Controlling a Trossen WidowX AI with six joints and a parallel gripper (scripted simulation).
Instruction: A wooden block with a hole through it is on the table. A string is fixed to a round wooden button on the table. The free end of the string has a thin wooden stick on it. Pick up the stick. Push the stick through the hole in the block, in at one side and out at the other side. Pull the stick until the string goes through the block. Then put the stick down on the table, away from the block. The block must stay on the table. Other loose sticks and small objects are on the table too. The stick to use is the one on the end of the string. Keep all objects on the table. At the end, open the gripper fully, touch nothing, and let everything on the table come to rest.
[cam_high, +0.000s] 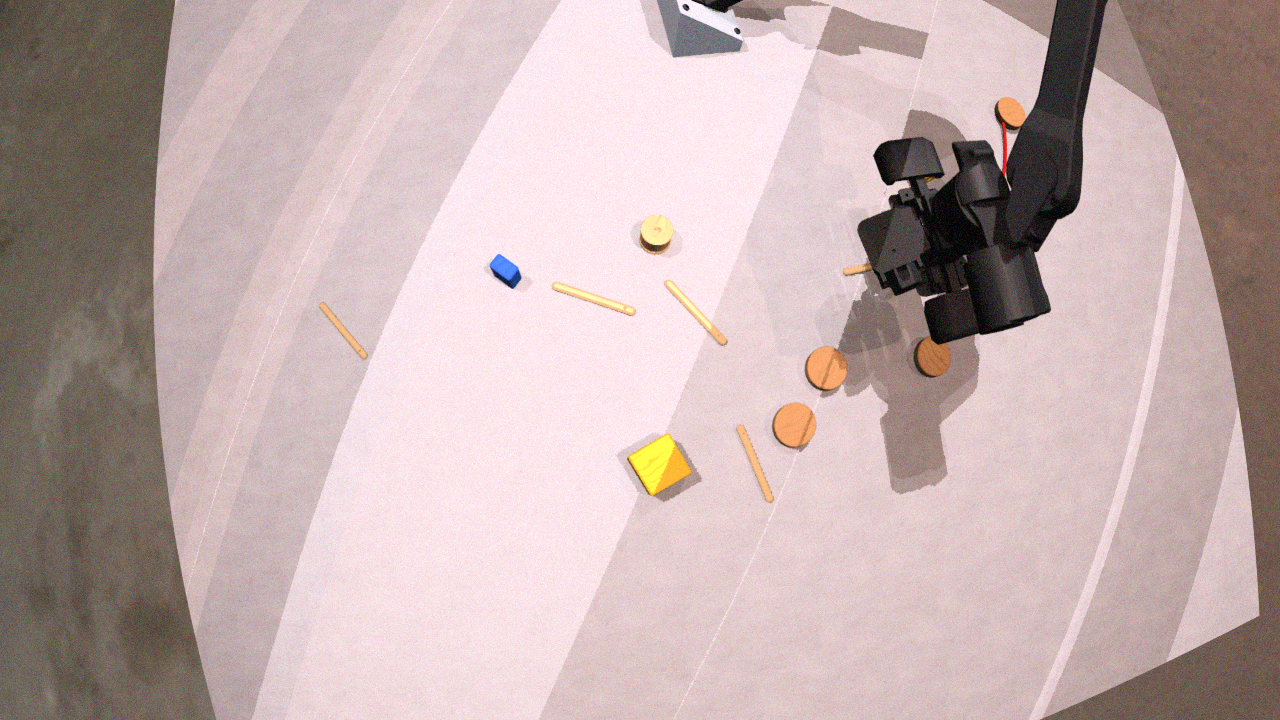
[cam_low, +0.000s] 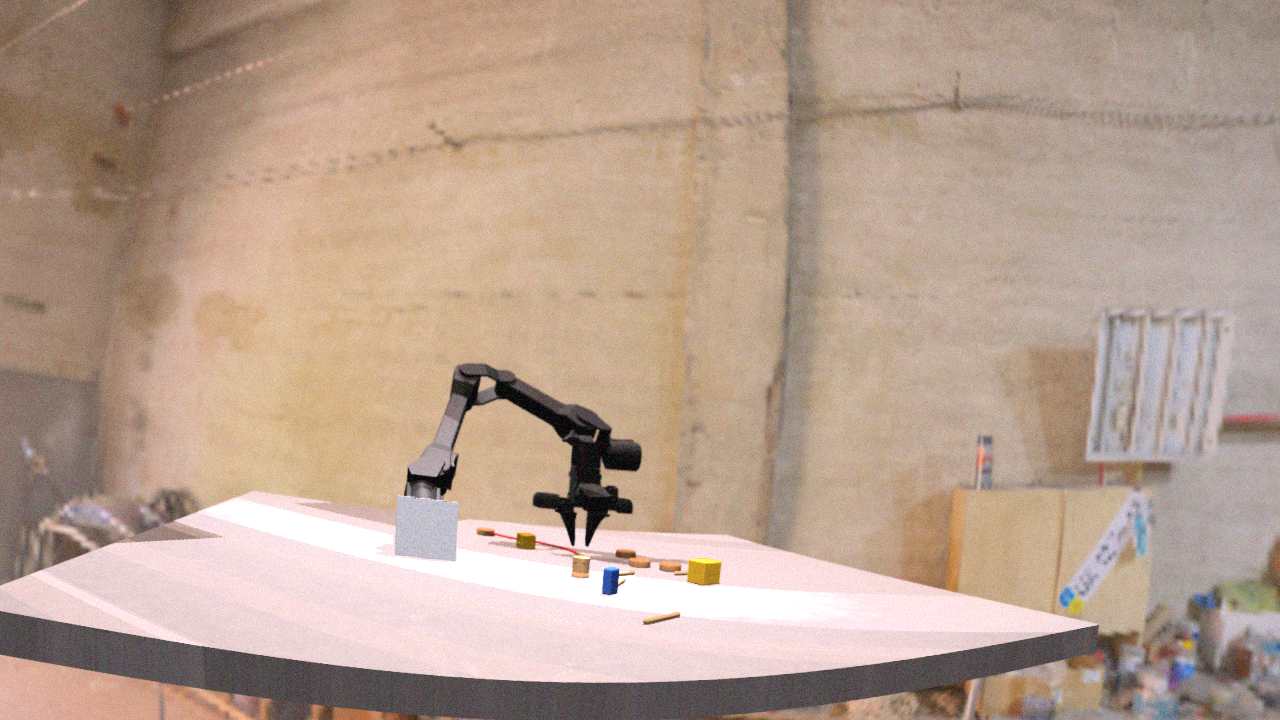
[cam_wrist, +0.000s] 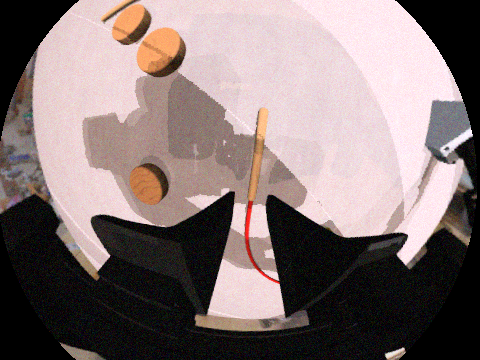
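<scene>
Right now the thin wooden stick is 10 mm to the right of my gripper tip and 20 mm below it. From my gripper tip the other things lie so: round wooden button: 150 mm behind, 220 mm to the left, 10 mm below; blue block: 70 mm behind, 370 mm to the right; short wooden cylinder: 70 mm behind, 230 mm to the right.
</scene>
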